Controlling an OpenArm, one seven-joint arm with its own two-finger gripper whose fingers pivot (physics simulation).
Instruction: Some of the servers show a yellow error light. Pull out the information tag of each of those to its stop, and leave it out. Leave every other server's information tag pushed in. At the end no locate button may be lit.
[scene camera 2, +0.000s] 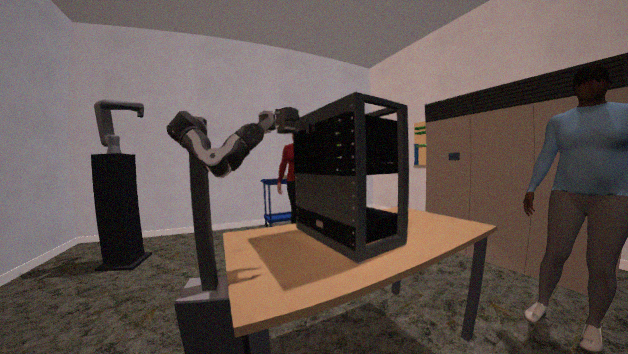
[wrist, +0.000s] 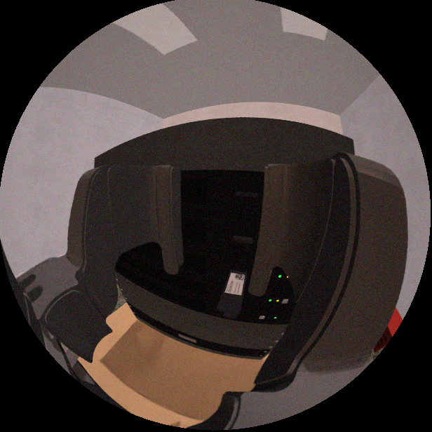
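Observation:
Black servers (scene camera 2: 322, 145) (wrist: 215, 215) sit in the upper part of the dark rack (scene camera 2: 361, 200) (wrist: 225, 142). In the wrist view, one information tag (wrist: 234, 284) sticks out with its white label showing. Two other tags, an upper one (wrist: 246, 194) and a lower one (wrist: 242, 240), look pushed in. Yellow lights, one (wrist: 287, 277) and another (wrist: 278, 300), glow beside green lights. Small pale locate buttons (wrist: 285, 301) (wrist: 262, 317) show no coloured glow. My gripper (scene camera 2: 306, 126) (wrist: 218, 226) is partly open and empty, in front of the upper servers. The right finger hides part of the fronts.
The rack stands on a wooden table (scene camera 2: 265, 305) (wrist: 120, 395). A grey panel (scene camera 2: 325, 197) lies below the servers, with a lower unit under it. A blue cart (scene camera 2: 277, 218) and a person in red (scene camera 2: 289, 167) are behind; a person in light blue (scene camera 2: 590, 150) stands right.

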